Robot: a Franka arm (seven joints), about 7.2 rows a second.
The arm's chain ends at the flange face. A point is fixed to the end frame.
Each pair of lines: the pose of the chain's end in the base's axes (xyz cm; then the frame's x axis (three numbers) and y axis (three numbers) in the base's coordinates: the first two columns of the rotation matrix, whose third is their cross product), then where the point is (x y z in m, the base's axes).
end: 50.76 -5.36 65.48 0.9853 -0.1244 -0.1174 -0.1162 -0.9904 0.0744
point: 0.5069 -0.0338 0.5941
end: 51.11 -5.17 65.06 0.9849 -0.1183 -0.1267 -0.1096 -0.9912 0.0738
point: 0.5097 -0.0319 0.5900
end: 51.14 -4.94 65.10 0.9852 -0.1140 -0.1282 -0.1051 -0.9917 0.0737
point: 0.5099 -0.0295 0.5904
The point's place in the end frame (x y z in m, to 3 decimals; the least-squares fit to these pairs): 0.004 -0.024 0.059
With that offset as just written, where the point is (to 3 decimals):
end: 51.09 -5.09 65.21 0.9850 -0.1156 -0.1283 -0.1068 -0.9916 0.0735
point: 0.509 -0.031 0.591
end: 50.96 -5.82 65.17 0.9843 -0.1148 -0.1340 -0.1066 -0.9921 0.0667
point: 0.508 -0.038 0.591
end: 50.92 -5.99 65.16 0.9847 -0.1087 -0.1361 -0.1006 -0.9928 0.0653
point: 0.507 -0.039 0.591
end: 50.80 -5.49 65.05 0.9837 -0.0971 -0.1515 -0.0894 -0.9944 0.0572
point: 0.505 -0.034 0.590
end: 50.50 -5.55 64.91 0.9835 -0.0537 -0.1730 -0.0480 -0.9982 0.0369
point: 0.500 -0.033 0.589
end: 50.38 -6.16 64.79 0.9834 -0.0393 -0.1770 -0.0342 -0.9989 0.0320
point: 0.498 -0.039 0.588
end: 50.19 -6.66 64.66 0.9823 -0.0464 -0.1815 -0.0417 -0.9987 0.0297
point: 0.496 -0.044 0.587
